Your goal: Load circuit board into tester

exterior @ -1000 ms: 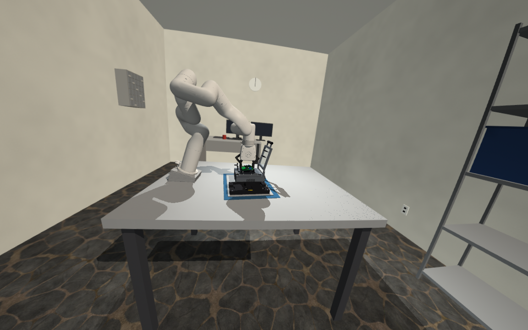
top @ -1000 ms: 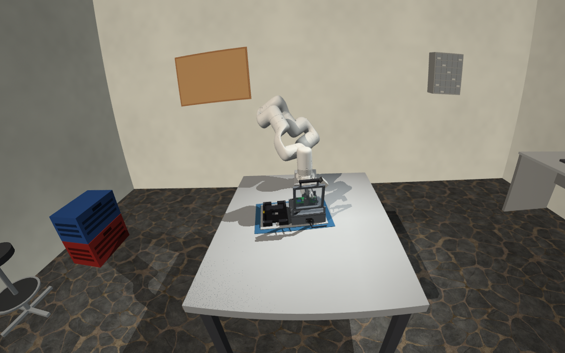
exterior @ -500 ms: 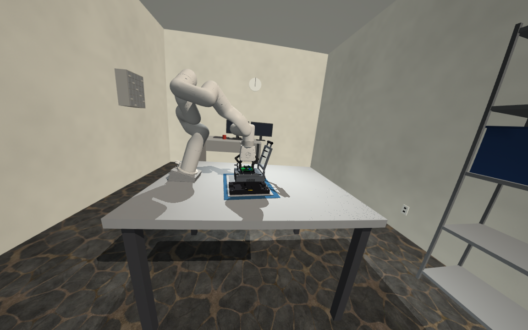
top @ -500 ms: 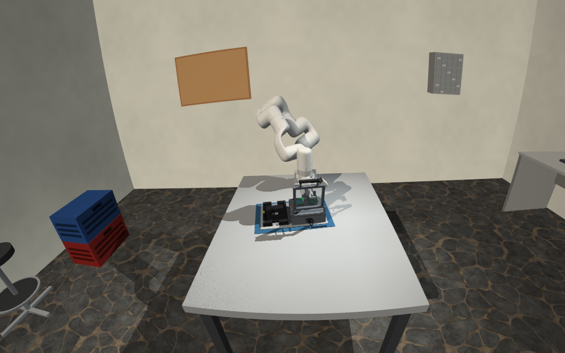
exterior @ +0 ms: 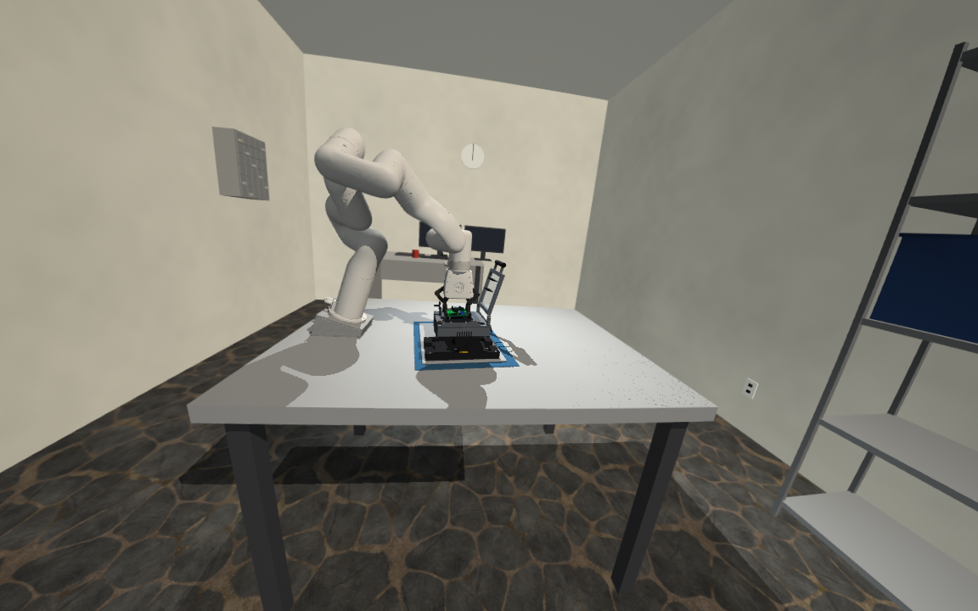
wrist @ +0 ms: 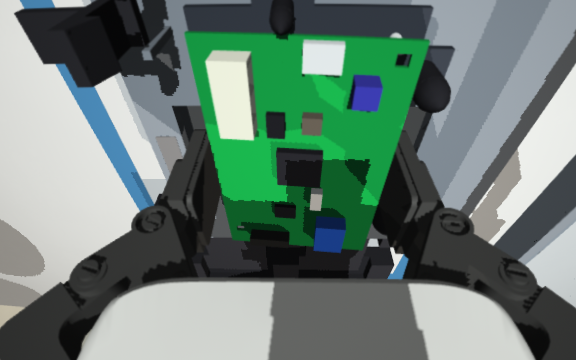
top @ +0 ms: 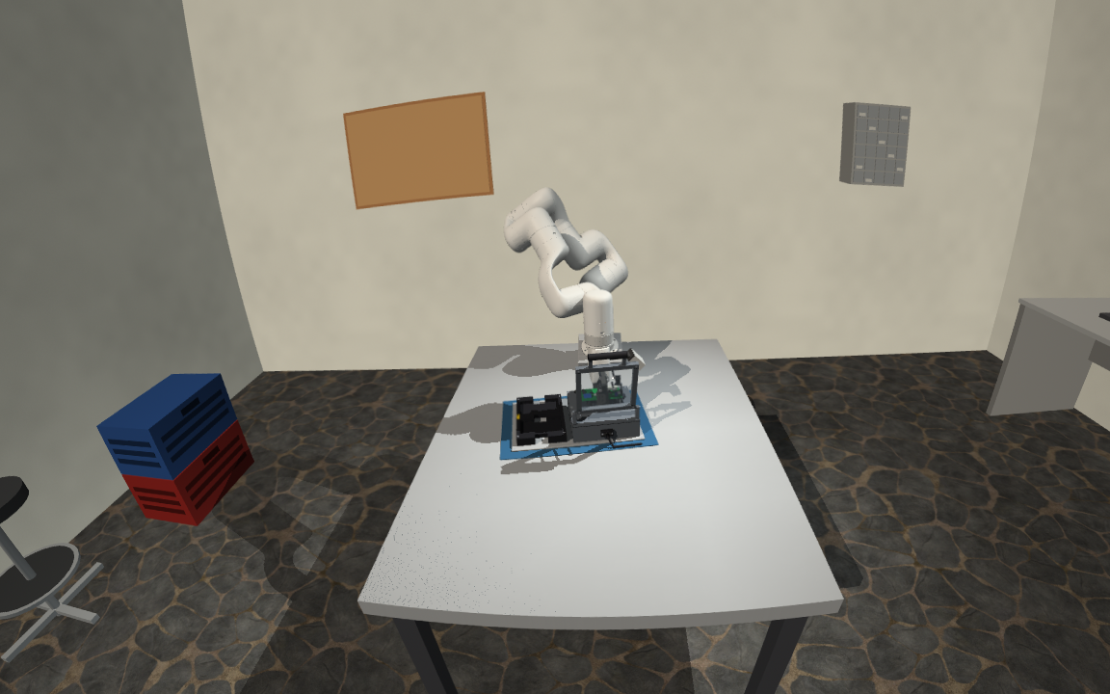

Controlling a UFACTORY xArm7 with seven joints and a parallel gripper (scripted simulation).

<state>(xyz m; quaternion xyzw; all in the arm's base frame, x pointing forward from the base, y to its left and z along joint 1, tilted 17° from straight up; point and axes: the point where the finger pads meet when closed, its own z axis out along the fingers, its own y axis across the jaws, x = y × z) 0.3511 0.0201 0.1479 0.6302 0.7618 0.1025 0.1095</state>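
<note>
Now: the green circuit board right at my hand. Also, from my hand: lid: 120 mm ahead, 20 mm to the left, 100 mm above; then tester plate: 10 mm ahead, 10 mm to the left, 20 mm below; then black latch hook: 70 mm behind, 50 mm to the left.
</note>
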